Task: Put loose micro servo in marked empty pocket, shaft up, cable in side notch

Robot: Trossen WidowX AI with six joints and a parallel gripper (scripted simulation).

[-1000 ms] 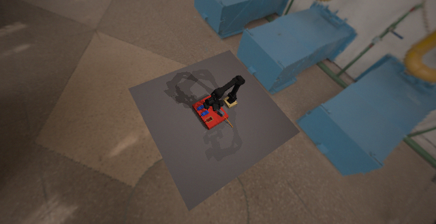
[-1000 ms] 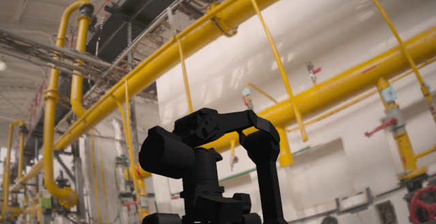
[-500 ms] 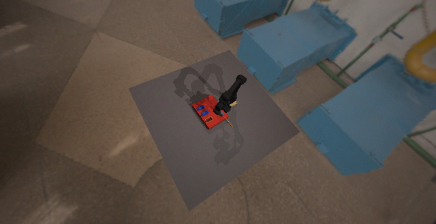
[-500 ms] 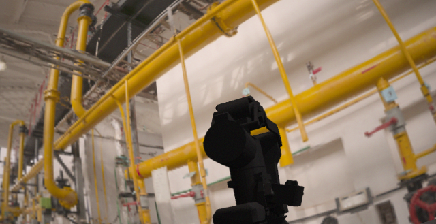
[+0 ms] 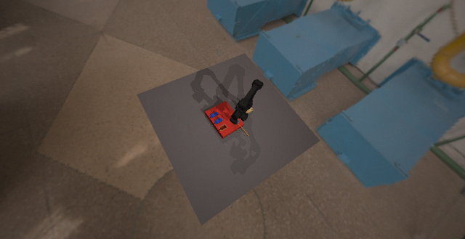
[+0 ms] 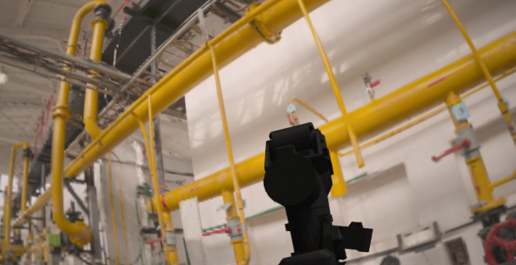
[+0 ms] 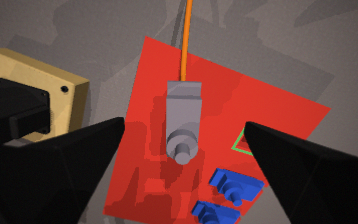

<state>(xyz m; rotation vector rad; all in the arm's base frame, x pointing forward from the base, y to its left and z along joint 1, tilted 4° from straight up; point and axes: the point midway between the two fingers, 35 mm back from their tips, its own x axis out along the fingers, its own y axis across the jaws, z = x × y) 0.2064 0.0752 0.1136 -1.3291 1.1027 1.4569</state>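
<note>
Now: the red deck 1 cm ahead of my gripper tip, 10 cm to the right of it and 10 cm below it.
</note>
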